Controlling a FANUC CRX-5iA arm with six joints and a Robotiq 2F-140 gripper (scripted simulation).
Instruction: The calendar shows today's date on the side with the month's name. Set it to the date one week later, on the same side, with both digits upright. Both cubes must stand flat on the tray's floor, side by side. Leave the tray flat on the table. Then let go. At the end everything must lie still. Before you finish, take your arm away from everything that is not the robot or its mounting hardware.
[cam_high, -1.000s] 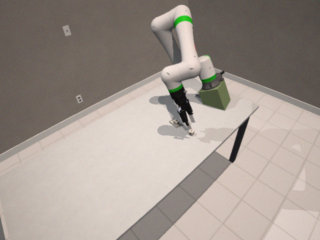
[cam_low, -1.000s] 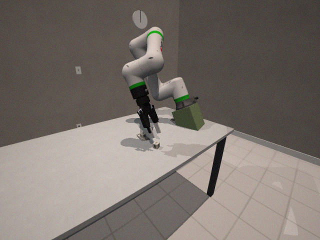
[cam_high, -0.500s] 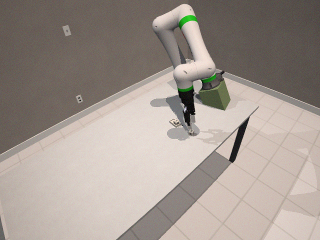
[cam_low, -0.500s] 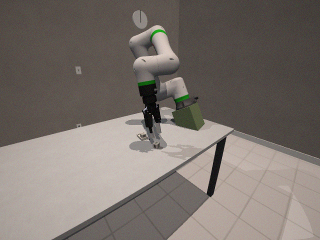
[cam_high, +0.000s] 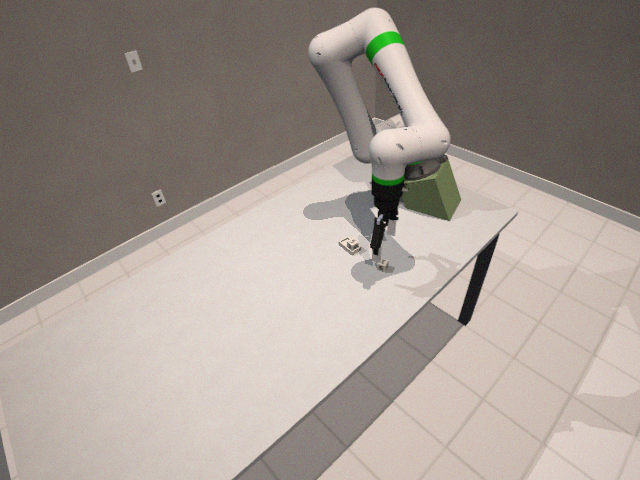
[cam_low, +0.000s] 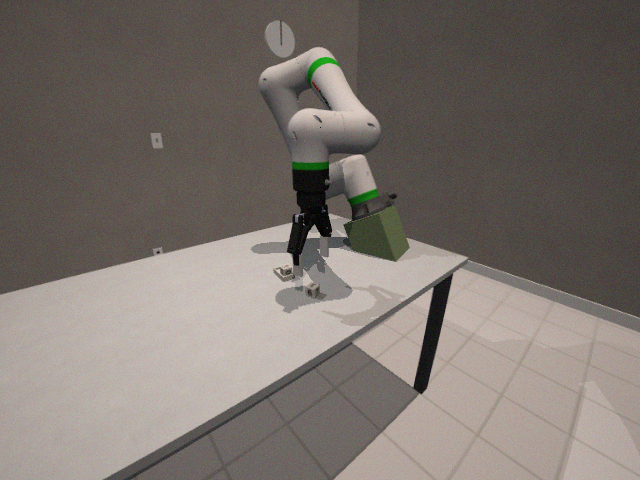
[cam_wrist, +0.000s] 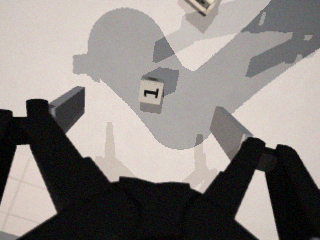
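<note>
My gripper is now 10 cm above the white calendar cube.
</note>
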